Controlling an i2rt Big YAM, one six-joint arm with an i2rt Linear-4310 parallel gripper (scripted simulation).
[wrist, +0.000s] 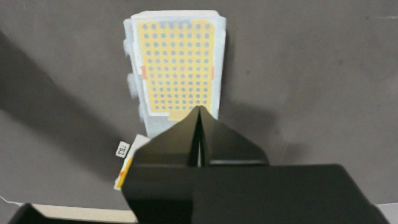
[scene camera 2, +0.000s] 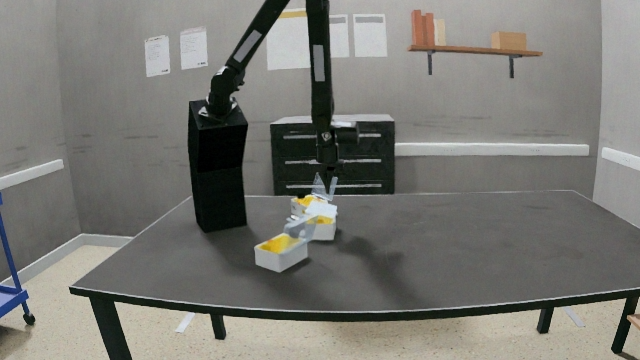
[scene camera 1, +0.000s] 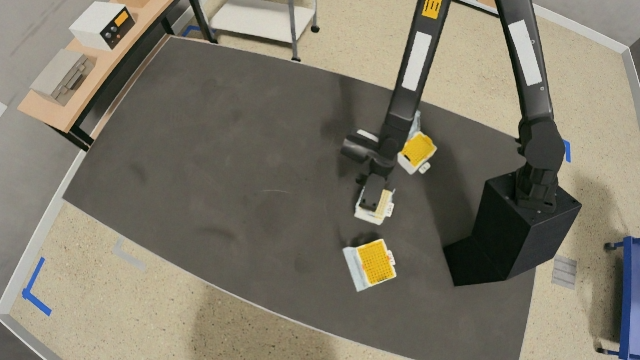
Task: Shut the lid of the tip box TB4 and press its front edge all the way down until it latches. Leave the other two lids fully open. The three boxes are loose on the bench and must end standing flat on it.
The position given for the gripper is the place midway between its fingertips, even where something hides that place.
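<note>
The gripper (scene camera 2: 327, 193) is there to be seen, and it's visible in the wrist view (wrist: 199, 112) too. There's also a tip box (scene camera 2: 322, 231).
</note>
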